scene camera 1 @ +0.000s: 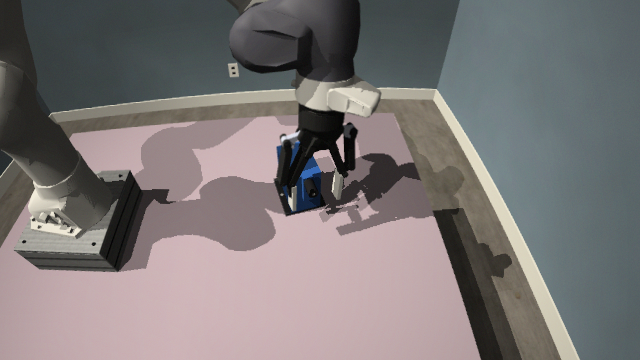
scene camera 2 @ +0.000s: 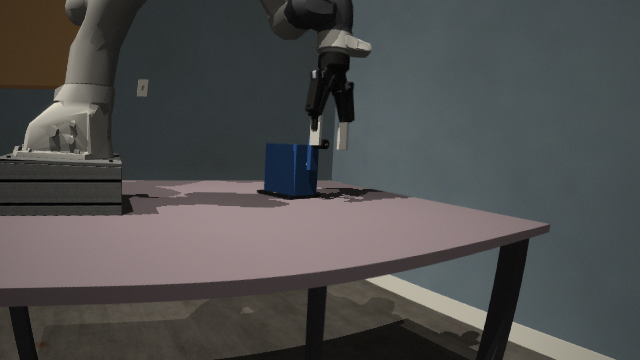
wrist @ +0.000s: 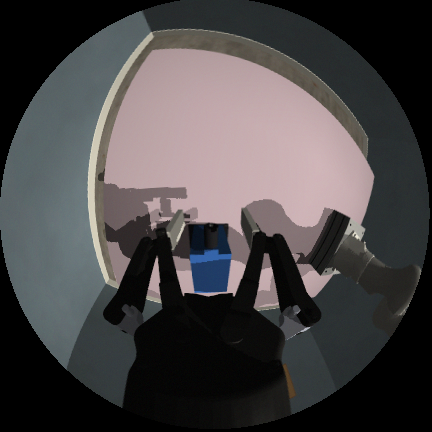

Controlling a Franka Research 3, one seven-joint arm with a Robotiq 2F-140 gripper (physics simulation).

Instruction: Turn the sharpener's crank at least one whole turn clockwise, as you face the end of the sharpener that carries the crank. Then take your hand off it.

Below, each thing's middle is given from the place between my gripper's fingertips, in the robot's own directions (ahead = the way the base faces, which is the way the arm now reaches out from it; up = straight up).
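Blue sharpener (scene camera 2: 286, 176): 5 cm below my hand, 3 cm behind it, 11 cm to the left.
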